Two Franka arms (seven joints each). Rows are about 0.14 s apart.
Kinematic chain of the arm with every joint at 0, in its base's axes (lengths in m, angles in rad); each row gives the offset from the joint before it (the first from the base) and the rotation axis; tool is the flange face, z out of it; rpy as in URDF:
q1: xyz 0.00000 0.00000 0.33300 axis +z
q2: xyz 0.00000 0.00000 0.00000 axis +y
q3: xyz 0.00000 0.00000 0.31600 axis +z
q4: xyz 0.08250 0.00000 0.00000 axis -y
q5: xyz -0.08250 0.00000 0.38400 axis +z
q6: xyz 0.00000 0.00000 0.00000 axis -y
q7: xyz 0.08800 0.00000 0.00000 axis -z
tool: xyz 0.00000 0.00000 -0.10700 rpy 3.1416 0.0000 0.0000
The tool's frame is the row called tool.
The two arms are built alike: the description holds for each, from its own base.
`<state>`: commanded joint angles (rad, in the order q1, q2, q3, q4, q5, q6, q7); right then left.
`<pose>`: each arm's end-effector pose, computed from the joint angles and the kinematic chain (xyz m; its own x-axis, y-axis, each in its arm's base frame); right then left.
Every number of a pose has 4 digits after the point.
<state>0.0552 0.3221 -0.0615 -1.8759 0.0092 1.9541 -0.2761 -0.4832 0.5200 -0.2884 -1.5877 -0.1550 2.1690 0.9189</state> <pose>0.5972 -0.0015 0.3233 0.9361 0.2618 -0.2350 0.2563 -0.9651 -0.0541 0.5135 -0.4687 0.3529 0.0201 -0.9672 0.2531 -0.9930 0.0101 0.1173</pose>
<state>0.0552 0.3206 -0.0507 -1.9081 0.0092 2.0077 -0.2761 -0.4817 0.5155 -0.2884 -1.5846 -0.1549 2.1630 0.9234</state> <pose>0.5946 0.0045 0.3139 0.9384 0.2721 -0.2128 0.2674 -0.9622 -0.0513 0.5141 -0.4679 0.3568 0.0154 -0.9670 0.2542 -0.9933 0.0143 0.1144</pose>
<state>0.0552 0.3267 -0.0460 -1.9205 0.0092 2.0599 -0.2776 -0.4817 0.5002 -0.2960 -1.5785 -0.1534 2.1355 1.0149</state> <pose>0.5971 0.0071 0.3084 0.9433 0.2782 -0.1808 0.2749 -0.9605 -0.0436 0.5093 -0.4703 0.3681 -0.0879 -0.9613 0.2612 -0.9887 0.1161 0.0945</pose>
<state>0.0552 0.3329 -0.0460 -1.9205 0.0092 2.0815 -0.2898 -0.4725 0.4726 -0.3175 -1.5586 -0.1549 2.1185 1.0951</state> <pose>0.5996 0.0071 0.3062 0.9425 0.2900 -0.1658 0.2872 -0.9570 -0.0412 0.5058 -0.4753 0.3962 -0.1830 -0.9398 0.2886 -0.9776 0.2051 0.0480</pose>
